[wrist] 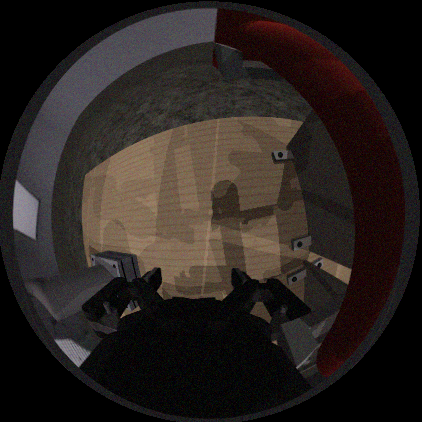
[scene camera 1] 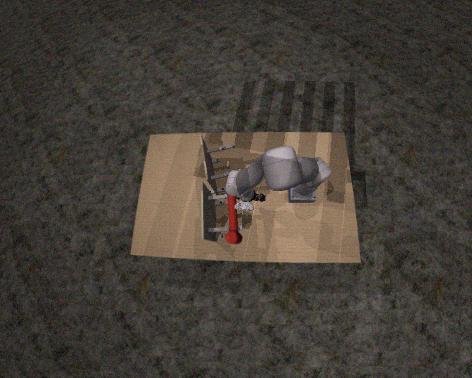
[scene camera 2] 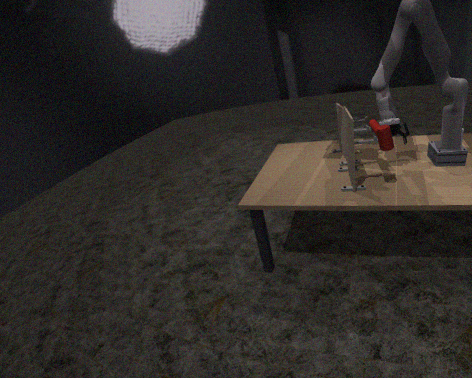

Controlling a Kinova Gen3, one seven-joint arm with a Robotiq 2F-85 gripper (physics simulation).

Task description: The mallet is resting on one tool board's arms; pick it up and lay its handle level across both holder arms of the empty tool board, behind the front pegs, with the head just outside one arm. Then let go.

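Where they show: gripper, between the fingertips: (wrist: 195, 276) (scene camera 2: 395, 146); arm's base, origin of its link: (wrist: 104, 279) (scene camera 1: 304, 188) (scene camera 2: 449, 146).
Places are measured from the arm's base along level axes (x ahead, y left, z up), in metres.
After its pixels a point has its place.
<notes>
The red mallet (scene camera 1: 233, 215) {x 0.411, y 0.128, z 0.179 m} (scene camera 2: 384, 137) {x 0.432, y 0.256, z 0.171 m} (wrist: 377, 200) lies across the holder arms of one tool board (scene camera 1: 208, 220) {x 0.538, y 0.129, z 0.138 m} (scene camera 2: 349, 150) {x 0.545, y 0.104, z 0.073 m} (wrist: 327, 145) {x 0.540, y 0.157, z 0.044 m}, its head just outside the outer arm (scene camera 1: 218, 230) {x 0.494, y 0.184, z 0.139 m}. The empty tool board (scene camera 1: 205, 162) {x 0.514, y -0.145, z 0.214 m} (scene camera 2: 340, 120) {x 0.527, y -0.228, z 0.130 m} stands beside it, with two bare holder arms (scene camera 1: 221, 149) {x 0.438, y -0.263, z 0.104 m} sticking out. My gripper (scene camera 1: 260, 197) {x 0.302, y 0.035, z 0.041 m} (scene camera 2: 401, 132) (wrist: 195, 276) {x 0.302, y 0.035, z 0.041 m} is open and empty. It is beside the mallet's handle on the robot-base side, apart from it. The wrist covers the far end of the handle in the scene camera 1 view.
Both boards stand upright on small feet on the wooden table (scene camera 1: 170, 200) {x 0.813, y -0.064, z -0.081 m} (scene camera 2: 295, 175) {x 0.818, y -0.009, z -0.081 m} (wrist: 190, 175) {x 0.297, y 0.204, z -0.081 m}. The robot base (scene camera 1: 302, 196) {x 0.024, y 0.045, z -0.003 m} (scene camera 2: 447, 156) {x 0.042, y 0.061, z -0.028 m} (wrist: 119, 264) {x 0.089, y 0.042, z -0.014 m} is on the other side of the gripper. The arm reaches over from the base and partly hides the area near the empty board.
</notes>
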